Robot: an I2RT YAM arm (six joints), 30 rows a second.
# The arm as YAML. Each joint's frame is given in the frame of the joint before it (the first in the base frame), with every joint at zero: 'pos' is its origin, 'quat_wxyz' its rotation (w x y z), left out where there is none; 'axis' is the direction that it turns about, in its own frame. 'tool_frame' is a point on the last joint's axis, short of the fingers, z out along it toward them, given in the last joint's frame.
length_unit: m
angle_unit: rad
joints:
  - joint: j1
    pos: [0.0, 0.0, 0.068]
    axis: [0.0, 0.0, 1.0]
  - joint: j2
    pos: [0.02, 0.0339, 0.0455]
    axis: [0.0, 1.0, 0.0]
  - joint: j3
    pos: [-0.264, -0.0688, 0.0]
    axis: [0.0, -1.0, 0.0]
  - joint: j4
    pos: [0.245, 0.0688, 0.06]
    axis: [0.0, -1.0, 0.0]
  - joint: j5
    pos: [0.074, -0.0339, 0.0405]
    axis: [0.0, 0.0, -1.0]
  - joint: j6
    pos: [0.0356, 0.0, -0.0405]
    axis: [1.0, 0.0, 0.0]
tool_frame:
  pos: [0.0, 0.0, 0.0]
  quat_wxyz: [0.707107, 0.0, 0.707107, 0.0]
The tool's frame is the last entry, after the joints.
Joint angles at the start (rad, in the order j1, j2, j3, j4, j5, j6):
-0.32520 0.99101 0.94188 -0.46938 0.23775 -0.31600
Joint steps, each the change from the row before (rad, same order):
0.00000 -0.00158 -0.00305 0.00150 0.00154 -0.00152
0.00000 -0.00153 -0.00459 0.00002 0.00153 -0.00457
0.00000 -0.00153 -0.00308 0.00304 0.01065 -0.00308
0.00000 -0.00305 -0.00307 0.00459 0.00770 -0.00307
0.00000 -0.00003 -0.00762 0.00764 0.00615 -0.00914
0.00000 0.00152 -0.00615 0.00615 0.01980 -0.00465
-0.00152 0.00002 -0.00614 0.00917 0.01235 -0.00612
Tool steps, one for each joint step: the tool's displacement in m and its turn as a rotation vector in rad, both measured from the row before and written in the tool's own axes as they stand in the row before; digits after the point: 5 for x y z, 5 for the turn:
0.00063 0.00016 0.00005 0.00147 0.00045 -0.00151
0.00121 0.00042 0.00031 0.00052 0.00328 -0.00529
0.00059 -0.00019 0.00007 0.01056 0.00202 -0.00272
0.00033 -0.00027 -0.00035 0.00871 -0.00172 -0.00192
0.00136 0.00056 0.00118 0.00583 0.00196 -0.00913
0.00134 0.00011 0.00135 0.01818 0.00798 -0.00506
0.00099 -0.00016 0.00102 0.01377 0.00211 -0.00454

